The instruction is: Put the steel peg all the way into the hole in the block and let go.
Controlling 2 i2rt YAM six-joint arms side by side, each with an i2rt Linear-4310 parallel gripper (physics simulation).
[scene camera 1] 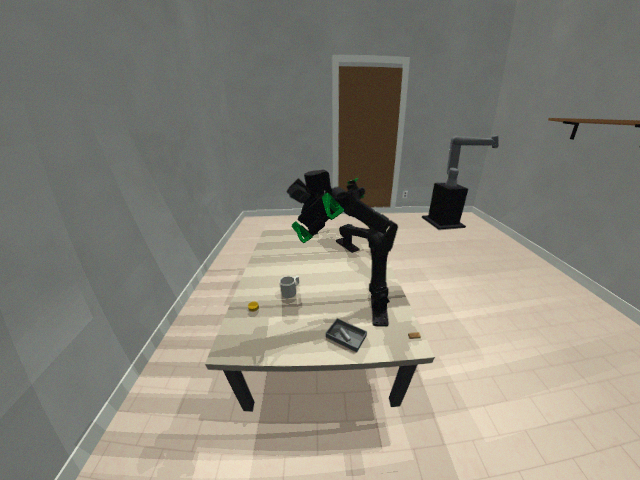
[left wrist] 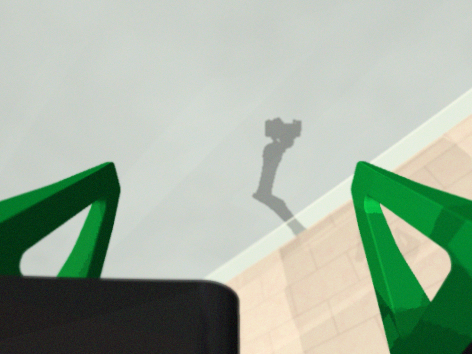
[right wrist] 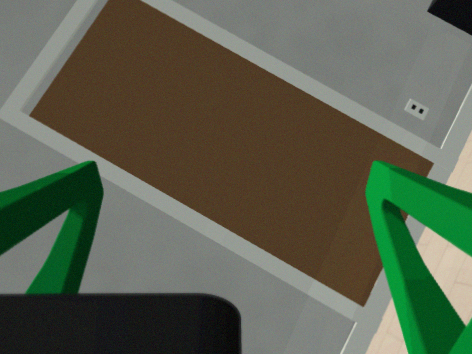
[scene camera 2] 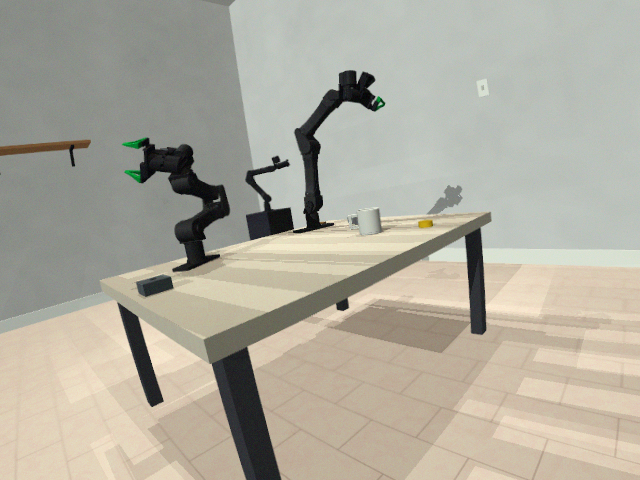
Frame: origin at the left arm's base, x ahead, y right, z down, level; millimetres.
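Where they show: left gripper, fingertip midpoint: [scene camera 1: 315, 230] [left wrist: 235, 175] [scene camera 2: 377, 99]; right gripper, fingertip midpoint: [scene camera 1: 360, 184] [right wrist: 234, 176] [scene camera 2: 124, 157]; left arm's base, link origin: [scene camera 1: 379, 309] [scene camera 2: 314, 228]; right arm's base, link origin: [scene camera 1: 347, 245] [scene camera 2: 197, 263].
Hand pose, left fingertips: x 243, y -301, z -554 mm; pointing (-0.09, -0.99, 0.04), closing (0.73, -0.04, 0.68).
Note:
Things, the pixels of their centre, and the offset from my left fingertips. Level surfaces: height alone.
- steel peg, body centre: [scene camera 1: 345, 334] dx -87, dy +133, dz +543 mm
- dark tray, body centre: [scene camera 1: 346, 334] dx -93, dy +131, dz +540 mm
- dark block, body centre: [scene camera 2: 154, 285] dx +204, dy +1100, dz +538 mm
- grey mug, body centre: [scene camera 2: 365, 220] [scene camera 1: 290, 285] dx +209, dy +381, dz +506 mm
- yellow disc, body centre: [scene camera 2: 425, 223] [scene camera 1: 253, 306] dx +363, dy +242, dz +544 mm
- table, surface height: dz +554 mm
- small brown piece, body centre: [scene camera 1: 414, 335] dx -383, dy +157, dz +550 mm
The steel peg [scene camera 1: 344, 334] is a small grey rod lying in a dark tray [scene camera 1: 341, 344] near the front table edge in scene camera 1. The dark block [scene camera 2: 155, 285] sits at the left end of the table in scene camera 2, with a small dark spot on its top. My left gripper [scene camera 1: 316, 228] [scene camera 2: 379, 103] [left wrist: 235, 175] is open and empty, high above the table and well away from the peg. My right gripper [scene camera 1: 357, 187] [scene camera 2: 124, 158] [right wrist: 234, 176] is open and empty, raised well above the block. Neither peg nor block shows in the wrist views.
A grey mug [scene camera 1: 288, 287] [scene camera 2: 369, 221] and a yellow disc [scene camera 1: 253, 306] [scene camera 2: 425, 223] stand on the table [scene camera 1: 289, 351] [scene camera 2: 268, 289]. A small brown piece [scene camera 1: 414, 335] lies near the right table edge in scene camera 1. Another arm stands on a black pedestal [scene camera 1: 447, 204] beyond the table.

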